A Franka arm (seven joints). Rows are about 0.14 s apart.
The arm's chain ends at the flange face. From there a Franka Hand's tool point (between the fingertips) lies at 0.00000 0.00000 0.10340 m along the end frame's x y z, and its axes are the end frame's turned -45 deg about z.
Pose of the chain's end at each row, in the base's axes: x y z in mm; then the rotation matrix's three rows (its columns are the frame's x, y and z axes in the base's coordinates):
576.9, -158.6, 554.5; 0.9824, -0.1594, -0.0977; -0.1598, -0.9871, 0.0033; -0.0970, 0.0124, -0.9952
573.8, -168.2, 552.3; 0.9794, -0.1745, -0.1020; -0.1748, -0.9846, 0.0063; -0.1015, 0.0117, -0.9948
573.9, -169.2, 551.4; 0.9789, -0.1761, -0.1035; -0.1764, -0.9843, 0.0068; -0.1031, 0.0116, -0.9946
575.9, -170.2, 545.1; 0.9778, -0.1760, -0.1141; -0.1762, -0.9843, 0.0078; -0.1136, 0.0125, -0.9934
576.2, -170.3, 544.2; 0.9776, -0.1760, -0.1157; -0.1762, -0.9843, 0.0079; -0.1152, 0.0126, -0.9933
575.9, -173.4, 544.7; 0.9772, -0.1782, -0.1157; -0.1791, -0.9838, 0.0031; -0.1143, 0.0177, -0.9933
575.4, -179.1, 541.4; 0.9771, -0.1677, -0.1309; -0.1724, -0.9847, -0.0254; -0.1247, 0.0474, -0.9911
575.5, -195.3, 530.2; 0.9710, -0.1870, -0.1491; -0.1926, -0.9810, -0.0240; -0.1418, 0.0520, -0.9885
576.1, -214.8, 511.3; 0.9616, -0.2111, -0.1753; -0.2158, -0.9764, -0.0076; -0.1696, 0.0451, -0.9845
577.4, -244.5, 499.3; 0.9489, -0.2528, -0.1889; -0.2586, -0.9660, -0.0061; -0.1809, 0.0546, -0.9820
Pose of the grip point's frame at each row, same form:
566.8, -158.3, 451.6; 0.8074, 0.5819, -0.0977; 0.5850, -0.8110, 0.0033; -0.0774, -0.0598, -0.9952
563.3, -167.5, 449.4; 0.8159, 0.5692, -0.1020; 0.5726, -0.8198, 0.0063; -0.0800, -0.0635, -0.9948
563.2, -168.5, 448.6; 0.8167, 0.5677, -0.1035; 0.5713, -0.8207, 0.0068; -0.0811, -0.0647, -0.9946
564.1, -169.4, 442.4; 0.8159, 0.5670, -0.1141; 0.5714, -0.8206, 0.0078; -0.0892, -0.0715, -0.9934
564.2, -169.5, 441.5; 0.8157, 0.5668, -0.1157; 0.5714, -0.8206, 0.0079; -0.0904, -0.0725, -0.9933
563.9, -173.1, 442.0; 0.8170, 0.5650, -0.1157; 0.5690, -0.8223, 0.0031; -0.0933, -0.0683, -0.9933
561.9, -181.7, 438.9; 0.8095, 0.5723, -0.1309; 0.5744, -0.8182, -0.0254; -0.1217, -0.0547, -0.9911
560.1, -197.8, 428.0; 0.8188, 0.5544, -0.1491; 0.5575, -0.8299, -0.0240; -0.1370, -0.0635, -0.9885
558.0, -215.6, 409.5; 0.8292, 0.5307, -0.1753; 0.5378, -0.8430, -0.0076; -0.1518, -0.0880, -0.9845
557.9, -245.1, 397.8; 0.8497, 0.4922, -0.1889; 0.5002, -0.8659, -0.0061; -0.1665, -0.0893, -0.9820

